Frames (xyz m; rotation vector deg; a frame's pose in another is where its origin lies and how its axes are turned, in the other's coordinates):
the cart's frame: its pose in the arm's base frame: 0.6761 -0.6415 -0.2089 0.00 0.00 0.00
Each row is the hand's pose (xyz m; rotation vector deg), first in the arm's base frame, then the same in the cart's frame.
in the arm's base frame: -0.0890 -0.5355 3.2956 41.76 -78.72 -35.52
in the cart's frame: -0.7651 0.1060 3.5045 41.76 -78.72 -35.52
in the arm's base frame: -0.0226 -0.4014 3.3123 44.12 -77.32 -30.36
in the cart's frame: -0.6987 0.2401 3.5212 44.12 -77.32 -30.36
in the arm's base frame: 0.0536 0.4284 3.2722 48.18 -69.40 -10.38
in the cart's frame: -0.6225 1.0699 3.4811 48.18 -69.40 -10.38
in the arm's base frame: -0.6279 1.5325 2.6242 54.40 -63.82 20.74
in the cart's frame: -1.3040 2.1740 2.8331 54.40 -63.82 20.74
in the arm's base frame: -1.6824 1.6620 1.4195 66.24 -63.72 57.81
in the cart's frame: -2.3585 2.3035 1.6284 66.24 -63.72 57.81
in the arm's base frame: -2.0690 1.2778 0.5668 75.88 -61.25 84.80
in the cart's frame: -2.7451 1.9193 0.7757 75.88 -61.25 84.80
